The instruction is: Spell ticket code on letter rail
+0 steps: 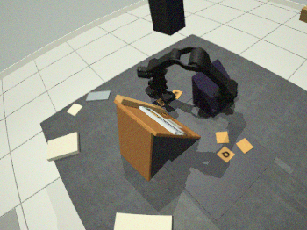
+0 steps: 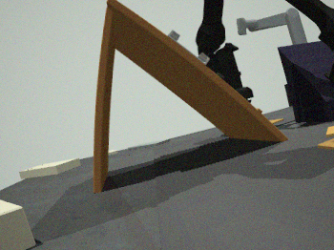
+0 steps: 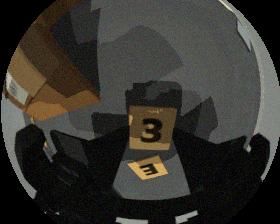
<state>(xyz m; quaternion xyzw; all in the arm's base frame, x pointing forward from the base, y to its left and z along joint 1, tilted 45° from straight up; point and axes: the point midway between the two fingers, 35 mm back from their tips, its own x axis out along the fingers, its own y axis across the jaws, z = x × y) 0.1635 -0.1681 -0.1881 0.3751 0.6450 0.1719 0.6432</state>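
My gripper tip is now 13 cm short of the white ticket, 19 cm to the right of it and 9 cm below it. Round my gripper tip: cream block 56 cm ahead, 20 cm to the right; then small cream card 37 cm ahead, 39 cm to the right; then grey card 21 cm ahead, 36 cm to the right.
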